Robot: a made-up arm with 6 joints. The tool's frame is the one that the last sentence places.
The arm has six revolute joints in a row. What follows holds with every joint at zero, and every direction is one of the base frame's. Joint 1 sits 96.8 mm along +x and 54.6 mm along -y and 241.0 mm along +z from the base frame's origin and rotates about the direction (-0.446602, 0.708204, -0.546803), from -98.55 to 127.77 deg. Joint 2 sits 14.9 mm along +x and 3.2 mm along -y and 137.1 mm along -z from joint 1 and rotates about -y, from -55.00 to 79.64 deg. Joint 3 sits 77.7 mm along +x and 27.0 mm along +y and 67.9 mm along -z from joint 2 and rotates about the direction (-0.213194, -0.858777, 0.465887), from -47.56 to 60.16 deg. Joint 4 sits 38.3 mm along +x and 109.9 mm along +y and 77.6 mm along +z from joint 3 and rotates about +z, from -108.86 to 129.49 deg. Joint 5 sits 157.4 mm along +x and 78.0 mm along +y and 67.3 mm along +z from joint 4 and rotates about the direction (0.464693, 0.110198, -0.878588), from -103.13 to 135.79 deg. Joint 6 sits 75.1 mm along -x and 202.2 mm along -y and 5.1 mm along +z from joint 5 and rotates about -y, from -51.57 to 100.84 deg. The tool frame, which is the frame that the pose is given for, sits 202.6 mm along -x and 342.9 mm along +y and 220.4 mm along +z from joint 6; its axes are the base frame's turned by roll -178.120, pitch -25.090 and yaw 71.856 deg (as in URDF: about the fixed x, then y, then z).
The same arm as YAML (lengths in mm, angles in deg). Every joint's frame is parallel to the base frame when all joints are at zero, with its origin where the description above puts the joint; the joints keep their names.
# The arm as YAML. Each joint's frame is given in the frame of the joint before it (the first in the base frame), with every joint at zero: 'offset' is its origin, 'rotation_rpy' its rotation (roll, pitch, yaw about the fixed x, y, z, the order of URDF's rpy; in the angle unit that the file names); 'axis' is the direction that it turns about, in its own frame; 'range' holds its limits. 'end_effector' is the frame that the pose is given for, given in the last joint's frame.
length_unit: mm
angle_unit: deg
chain:
  - id: joint 1
    offset: [96.8, -54.6, 241.0]
    rotation_rpy: [0.0, 0.0, 0.0]
    axis: [-0.446602, 0.708204, -0.546803]
    range: [-98.55, 127.77]
  - id: joint 2
    offset: [14.9, -3.2, -137.1]
    rotation_rpy: [0.0, 0.0, 0.0]
    axis: [0.0, -1.0, 0.0]
    range: [-55.0, 79.64]
  - id: joint 3
    offset: [77.7, 27.0, -67.9]
    rotation_rpy: [0.0, 0.0, 0.0]
    axis: [-0.213194, -0.858777, 0.465887]
    range: [-47.56, 60.16]
  - id: joint 4
    offset: [38.3, 109.9, 77.6]
    rotation_rpy: [0.0, 0.0, 0.0]
    axis: [0.0, 0.0, 1.0]
    range: [-108.86, 129.49]
  - id: joint 5
    offset: [157.4, 78.0, 67.3]
    rotation_rpy: [0.0, 0.0, 0.0]
    axis: [0.464693, 0.110198, -0.878588]
    range: [-103.13, 135.79]
  - id: joint 6
    offset: [-75.1, -202.2, 5.1]
    rotation_rpy: [0.0, 0.0, 0.0]
    axis: [0.0, -1.0, 0.0]
    range: [-51.57, 100.84]
end_effector:
  offset: [-202.6, 342.9, 220.4]
  rotation_rpy: [-178.12, -25.09, 71.86]

